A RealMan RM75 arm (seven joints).
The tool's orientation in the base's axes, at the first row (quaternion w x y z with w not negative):
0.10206, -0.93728, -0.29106, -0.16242
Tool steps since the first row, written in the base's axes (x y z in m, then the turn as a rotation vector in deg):
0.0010, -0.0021, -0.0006, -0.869, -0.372, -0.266
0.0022, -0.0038, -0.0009, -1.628, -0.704, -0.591
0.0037, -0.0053, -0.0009, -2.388, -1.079, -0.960
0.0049, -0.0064, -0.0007, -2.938, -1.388, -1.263
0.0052, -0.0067, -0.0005, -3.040, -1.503, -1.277
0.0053, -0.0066, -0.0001, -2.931, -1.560, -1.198
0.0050, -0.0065, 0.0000, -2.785, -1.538, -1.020
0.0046, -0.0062, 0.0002, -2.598, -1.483, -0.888
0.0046, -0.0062, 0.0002, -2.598, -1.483, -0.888
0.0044, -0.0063, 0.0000, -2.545, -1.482, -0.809
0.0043, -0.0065, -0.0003, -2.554, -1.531, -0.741
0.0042, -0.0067, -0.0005, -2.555, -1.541, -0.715
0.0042, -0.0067, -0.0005, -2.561, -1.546, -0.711
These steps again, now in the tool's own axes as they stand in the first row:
-0.0005, 0.0023, 0.0002, -0.963, -0.176, -0.073
-0.0006, 0.0044, 0.0003, -1.842, -0.315, -0.053
-0.0002, 0.0065, 0.0002, -2.760, -0.415, -0.004
0.0003, 0.0081, 0.0000, -3.456, -0.454, 0.053
0.0004, 0.0085, -0.0002, -3.599, -0.419, 0.008
0.0007, 0.0084, -0.0005, -3.515, -0.317, -0.054
0.0006, 0.0082, -0.0006, -3.326, -0.268, -0.177
0.0005, 0.0077, -0.0008, -3.104, -0.217, -0.238
0.0005, 0.0077, -0.0008, -3.104, -0.217, -0.238
0.0002, 0.0076, -0.0007, -3.033, -0.195, -0.298
-0.0001, 0.0078, -0.0005, -3.041, -0.167, -0.377
-0.0003, 0.0079, -0.0004, -3.037, -0.162, -0.404
-0.0003, 0.0079, -0.0004, -3.043, -0.162, -0.411

